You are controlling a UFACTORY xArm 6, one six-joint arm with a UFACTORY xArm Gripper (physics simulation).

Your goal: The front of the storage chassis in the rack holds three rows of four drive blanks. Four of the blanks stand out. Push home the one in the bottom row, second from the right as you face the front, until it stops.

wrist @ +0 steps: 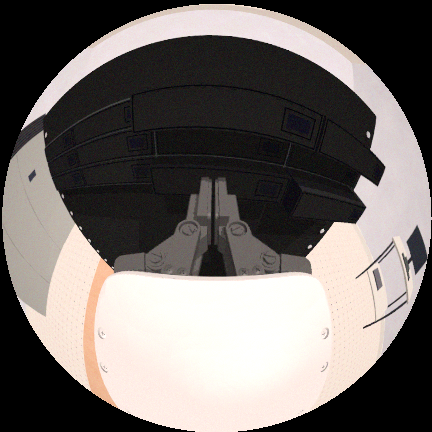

In view: the gripper (212, 192) and a black rack (126, 145).
